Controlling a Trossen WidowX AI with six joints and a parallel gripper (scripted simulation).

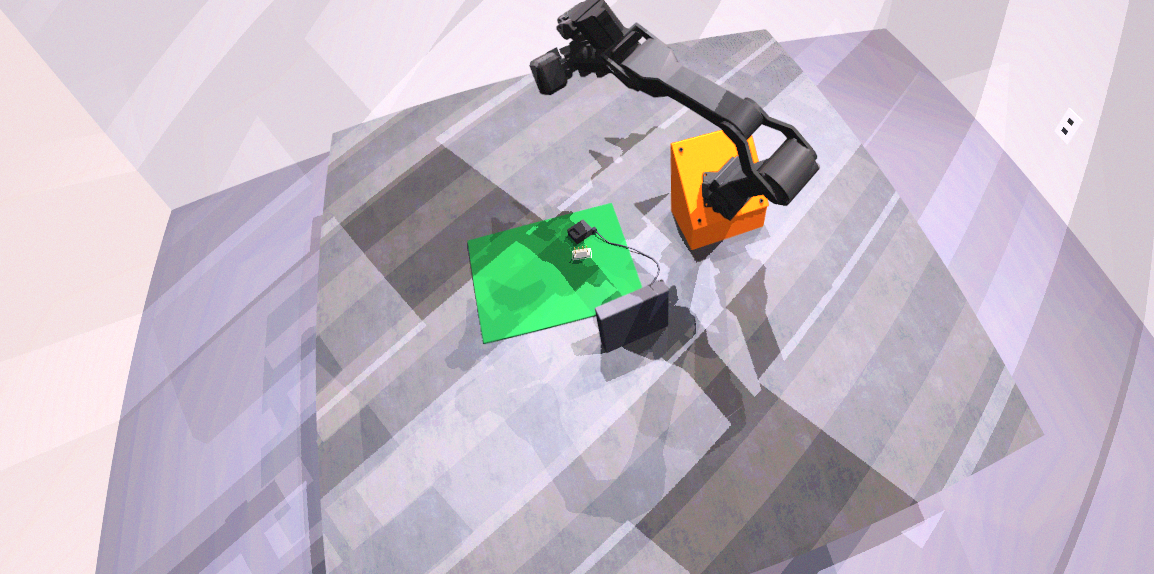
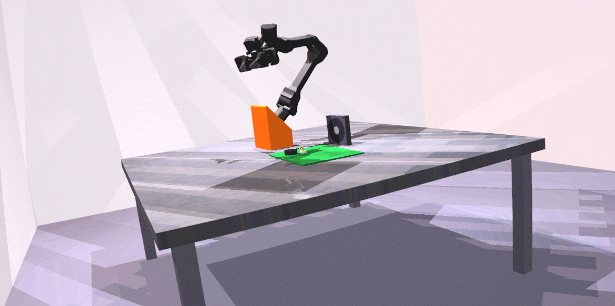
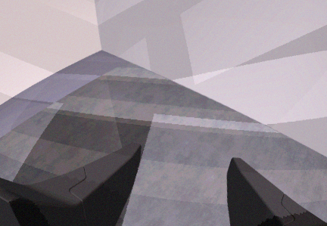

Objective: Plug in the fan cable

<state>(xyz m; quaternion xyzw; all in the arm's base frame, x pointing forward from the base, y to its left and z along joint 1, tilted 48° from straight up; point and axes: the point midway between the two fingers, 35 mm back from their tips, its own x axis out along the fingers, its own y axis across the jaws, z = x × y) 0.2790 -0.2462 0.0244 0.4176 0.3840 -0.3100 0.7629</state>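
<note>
Right now the black fan plug is 10 mm ahead of my gripper tip, 140 mm to the left of it and 330 mm below it. From my gripper tip the other things lie so: green board: 70 mm ahead, 210 mm to the left, 350 mm below; fan: 60 mm behind, 360 mm to the left, 280 mm below.
</note>
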